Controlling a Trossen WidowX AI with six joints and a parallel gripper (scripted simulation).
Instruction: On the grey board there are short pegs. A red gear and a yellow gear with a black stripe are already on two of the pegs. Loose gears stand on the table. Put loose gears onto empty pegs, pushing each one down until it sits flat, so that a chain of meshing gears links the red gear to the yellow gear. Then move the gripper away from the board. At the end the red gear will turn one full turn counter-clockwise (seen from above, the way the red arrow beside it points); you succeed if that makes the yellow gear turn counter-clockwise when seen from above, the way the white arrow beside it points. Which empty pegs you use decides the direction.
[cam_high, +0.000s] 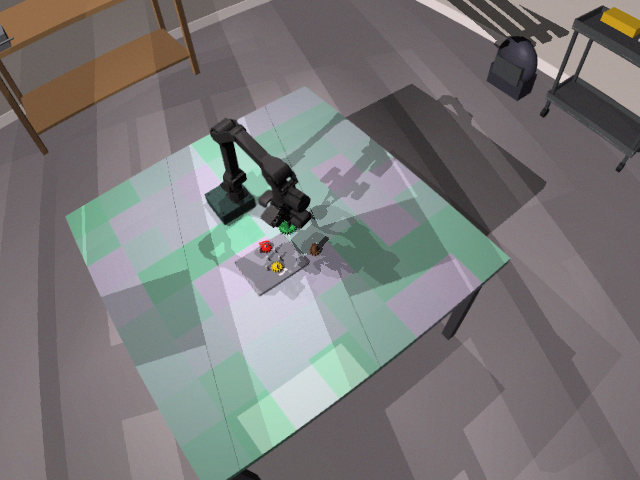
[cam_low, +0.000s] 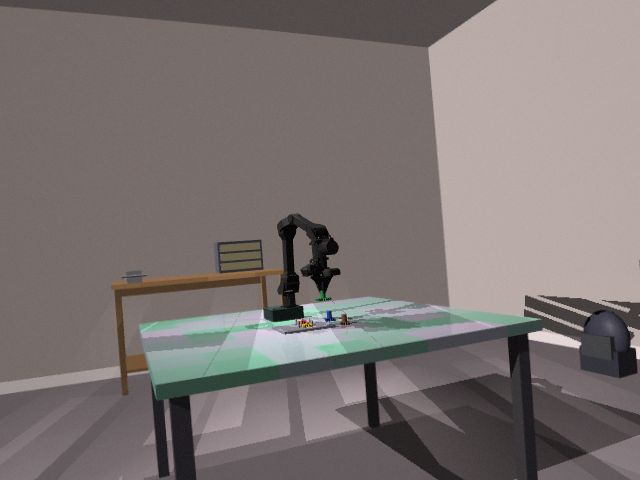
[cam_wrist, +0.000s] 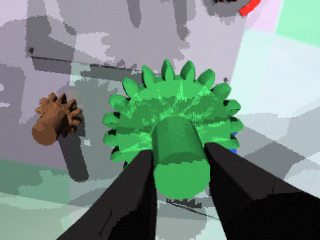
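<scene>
The red arrow is 6 cm behind my gripper tip, 7 cm to the right of it and 12 cm below it. The rest, counted from my gripper tip: small brown gear: 9 cm ahead, 4 cm to the left, 11 cm below; then small blue gear: 5 cm behind, 5 cm to the left, 11 cm below; then green gear: 1 cm below.
</scene>
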